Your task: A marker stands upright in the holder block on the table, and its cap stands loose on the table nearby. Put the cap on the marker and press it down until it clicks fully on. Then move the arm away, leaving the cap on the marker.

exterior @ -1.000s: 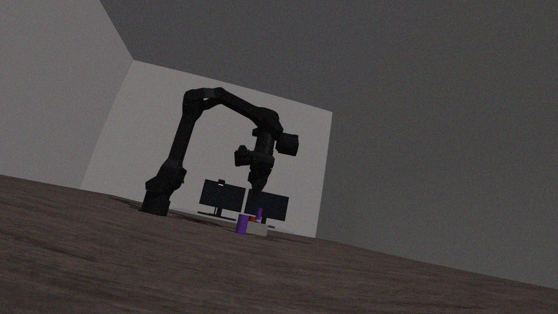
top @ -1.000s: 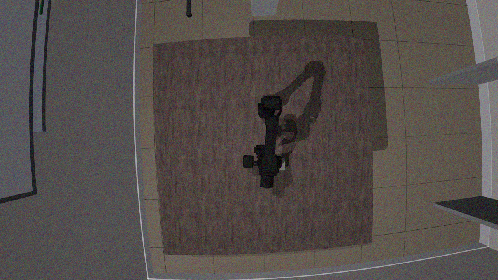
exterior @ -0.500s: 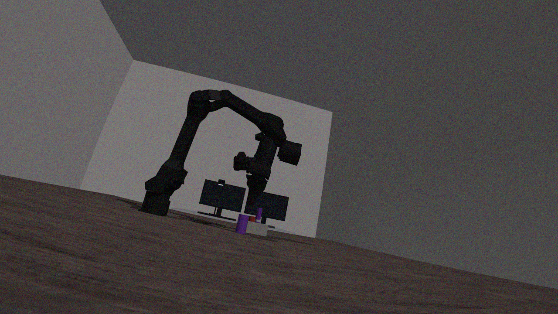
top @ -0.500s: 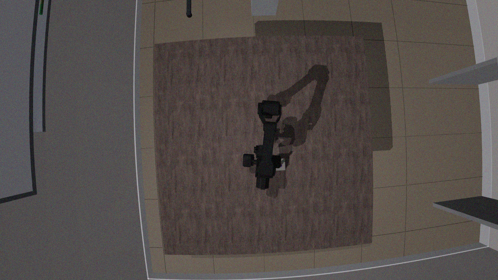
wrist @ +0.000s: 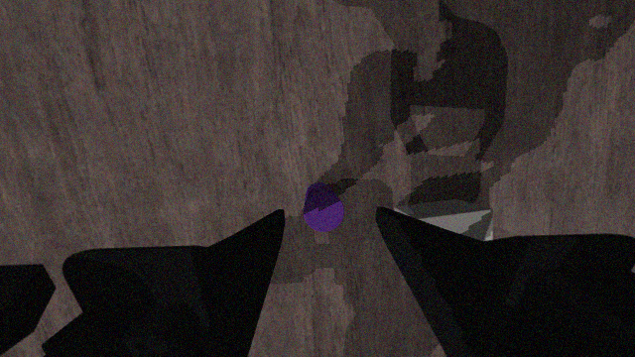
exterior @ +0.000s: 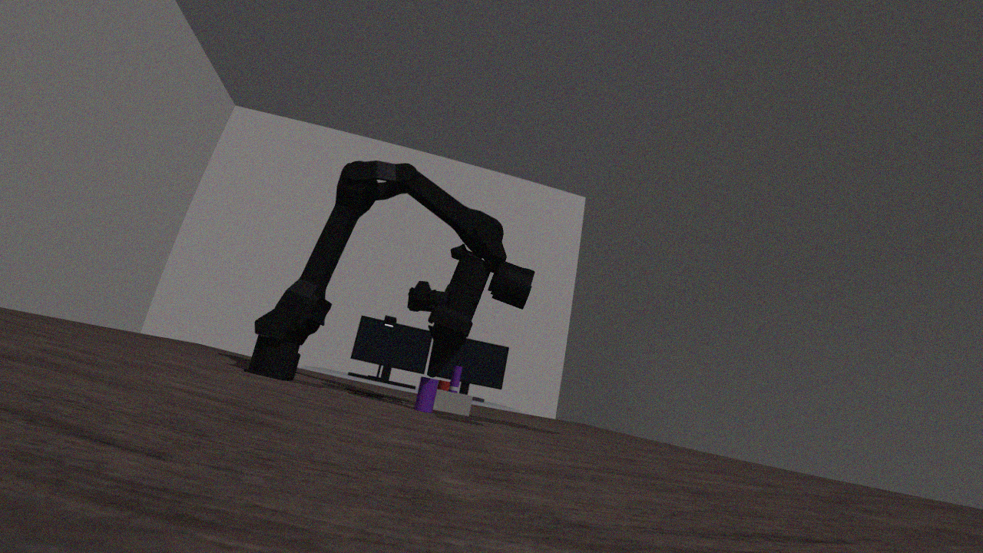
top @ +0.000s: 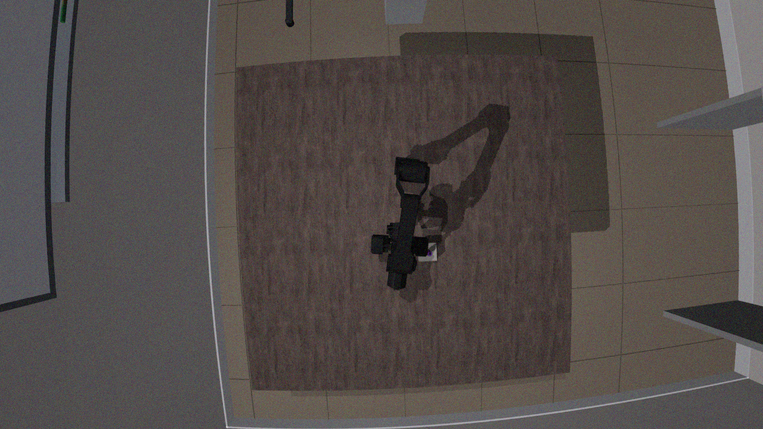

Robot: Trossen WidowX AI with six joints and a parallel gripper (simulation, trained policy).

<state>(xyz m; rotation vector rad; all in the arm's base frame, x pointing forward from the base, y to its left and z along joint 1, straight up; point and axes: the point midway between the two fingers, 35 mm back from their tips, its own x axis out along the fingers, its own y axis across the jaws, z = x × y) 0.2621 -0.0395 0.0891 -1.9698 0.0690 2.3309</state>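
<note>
Right now the purple cap is 30 mm below my gripper tip. Round my gripper tip: holder block (50 mm ahead, 100 mm to the left, 40 mm below).
</note>
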